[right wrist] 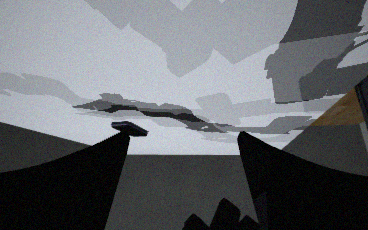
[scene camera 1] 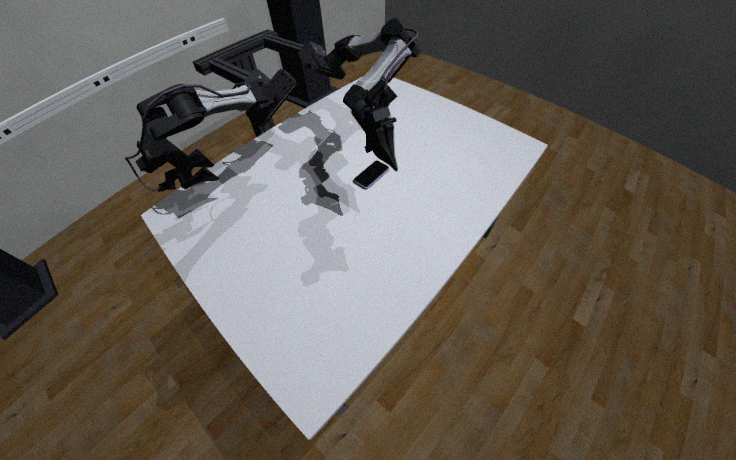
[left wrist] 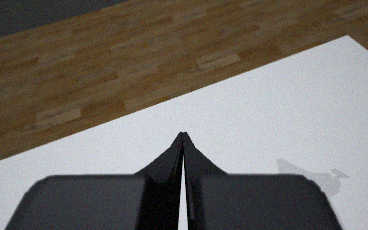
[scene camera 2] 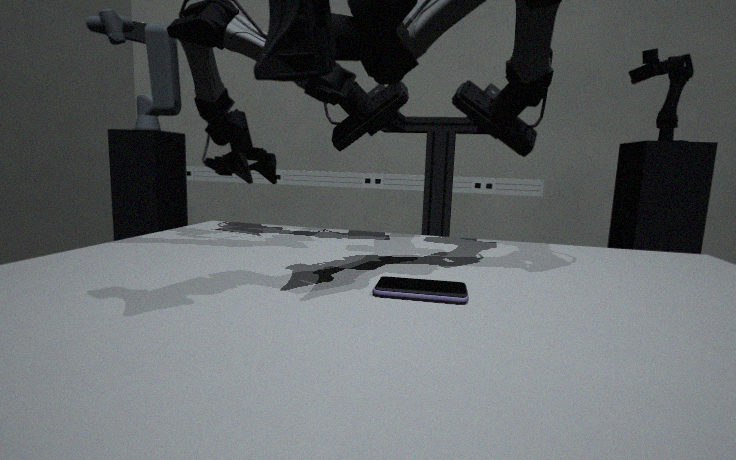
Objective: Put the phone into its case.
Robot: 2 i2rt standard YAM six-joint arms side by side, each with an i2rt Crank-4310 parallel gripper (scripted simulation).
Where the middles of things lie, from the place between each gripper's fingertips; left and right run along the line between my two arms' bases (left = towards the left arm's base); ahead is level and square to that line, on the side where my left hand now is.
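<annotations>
Relative to the phone (scene camera 2: 394, 284), my left hand (scene camera 2: 255, 73) is 230 mm past it, 180 mm to the right of it and 290 mm above it.
Relative to the same phone, my right hand (scene camera 2: 263, 183) is 140 mm above it, 380 mm short of it and 440 mm to the right of it.
</annotations>
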